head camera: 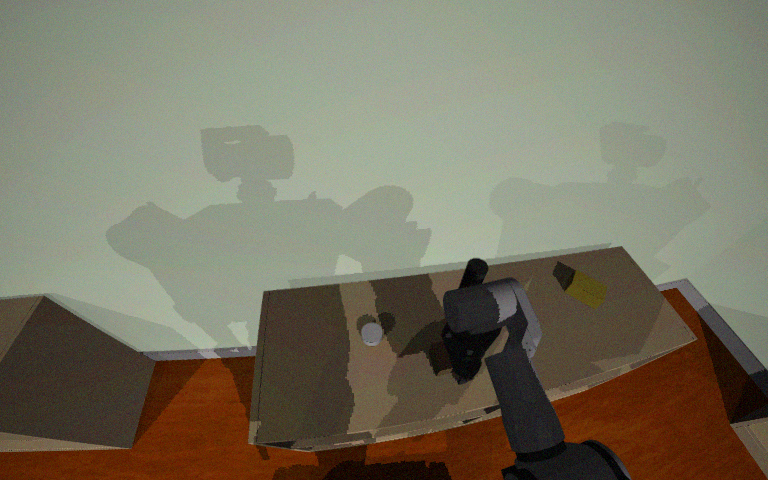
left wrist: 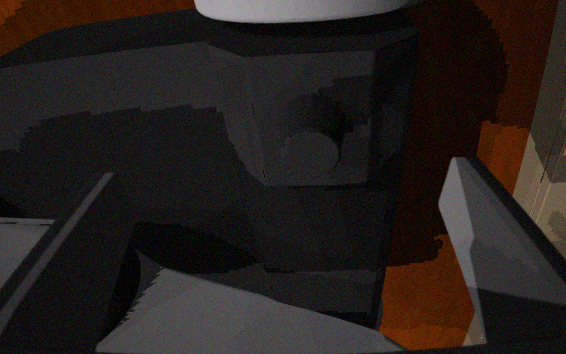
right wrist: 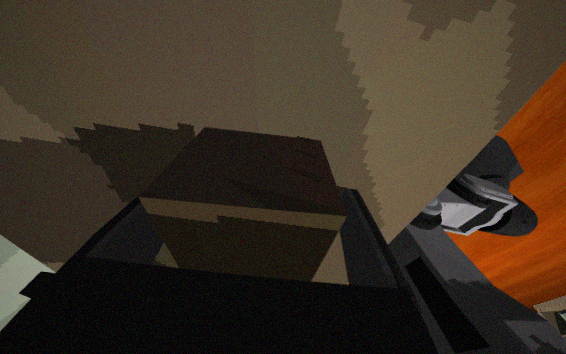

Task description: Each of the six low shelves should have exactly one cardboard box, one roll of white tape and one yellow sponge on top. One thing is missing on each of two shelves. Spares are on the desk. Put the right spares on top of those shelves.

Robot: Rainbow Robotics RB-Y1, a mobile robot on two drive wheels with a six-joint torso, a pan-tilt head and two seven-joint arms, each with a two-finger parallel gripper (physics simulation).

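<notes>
A low shelf (head camera: 300,339) (right wrist: 300,60) stands against the wall. On its top are a roll of white tape (head camera: 371,333), left of centre in the head view, and a yellow sponge (head camera: 589,288) near the right end. A brown cardboard box (head camera: 438,359) (right wrist: 245,170) stands between them on the shelf top. My right gripper (head camera: 464,359) (right wrist: 265,189) is open, with its fingers on either side of the box and gaps beside it. The arm partly hides the box in the head view. My left gripper (left wrist: 283,188) is open and empty, above the robot's dark base. The desk does not show.
Another low shelf (head camera: 73,362) stands at the left in the head view, with an orange wood floor (head camera: 192,396) between the two. Part of a further pale brown surface (head camera: 756,438) shows at the bottom right. The wall (head camera: 385,84) behind carries shadows of the robot.
</notes>
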